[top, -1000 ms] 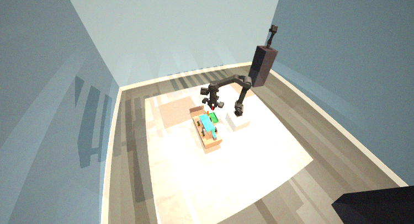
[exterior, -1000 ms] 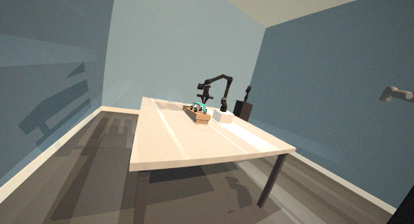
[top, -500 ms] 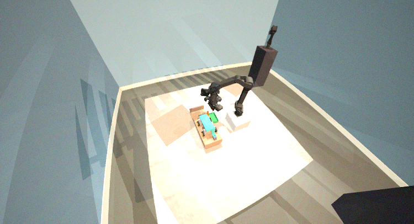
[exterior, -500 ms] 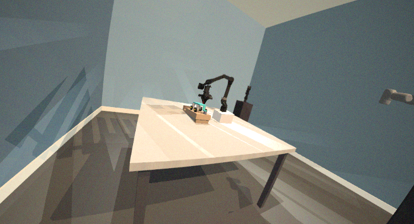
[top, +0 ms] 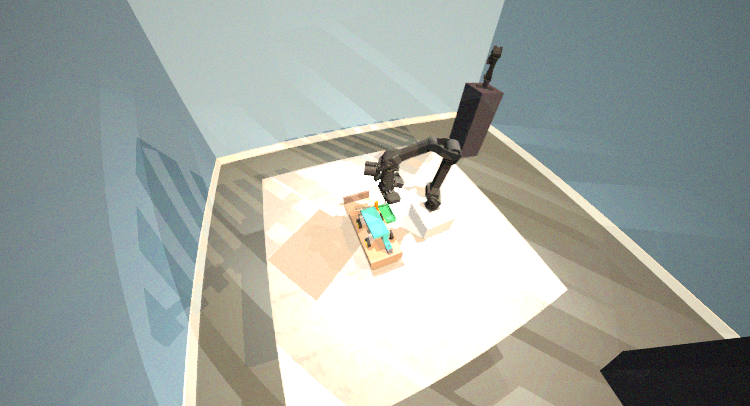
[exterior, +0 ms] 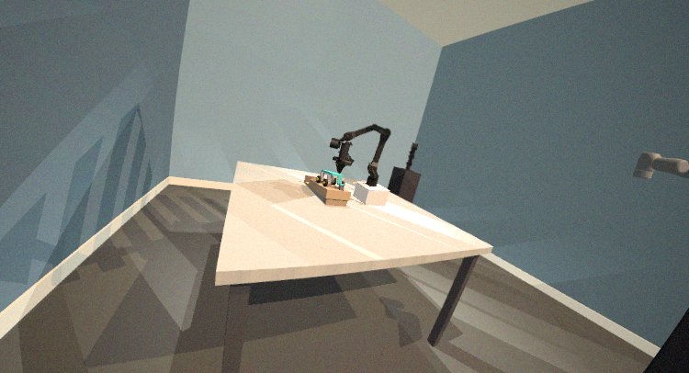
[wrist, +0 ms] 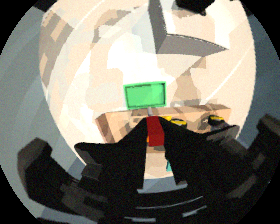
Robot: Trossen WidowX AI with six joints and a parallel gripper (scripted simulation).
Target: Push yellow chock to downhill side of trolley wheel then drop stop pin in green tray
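The green tray is 140 mm below my gripper tip and 10 mm behind it. The rest, counted from my gripper tip: cyan trolley 130 mm to the left, 90 mm ahead, 30 mm below; then yellow chock 50 mm below, 40 mm ahead, 20 mm to the left; then red-headed stop pin right at my gripper tip.
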